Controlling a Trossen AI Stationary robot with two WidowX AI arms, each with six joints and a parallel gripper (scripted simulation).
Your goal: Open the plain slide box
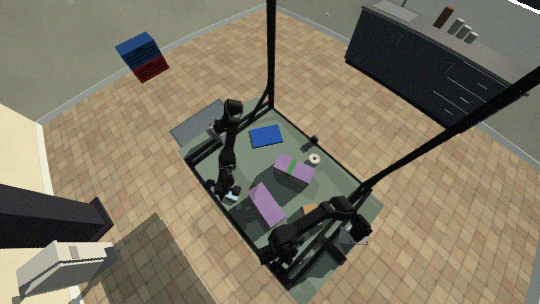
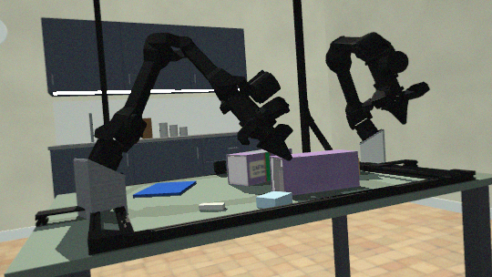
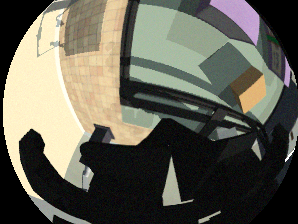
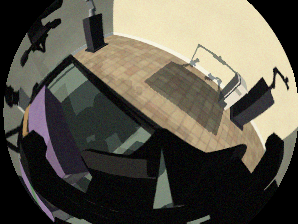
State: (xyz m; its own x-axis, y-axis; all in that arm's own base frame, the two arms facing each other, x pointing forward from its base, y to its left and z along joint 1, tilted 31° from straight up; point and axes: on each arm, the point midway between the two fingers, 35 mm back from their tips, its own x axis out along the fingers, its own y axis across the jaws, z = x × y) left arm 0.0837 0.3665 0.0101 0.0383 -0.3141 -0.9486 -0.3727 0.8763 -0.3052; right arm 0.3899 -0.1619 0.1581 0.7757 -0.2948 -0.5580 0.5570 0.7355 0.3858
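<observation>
Now: the light blue block 40 mm behind my right hand and 130 mm below it. Round my right hand: blue mat (500 mm behind, 110 mm to the right, 130 mm below); then tan pad (240 mm behind, 440 mm to the left, 110 mm below); then small white block (130 mm behind, 120 mm to the right, 130 mm below).
</observation>
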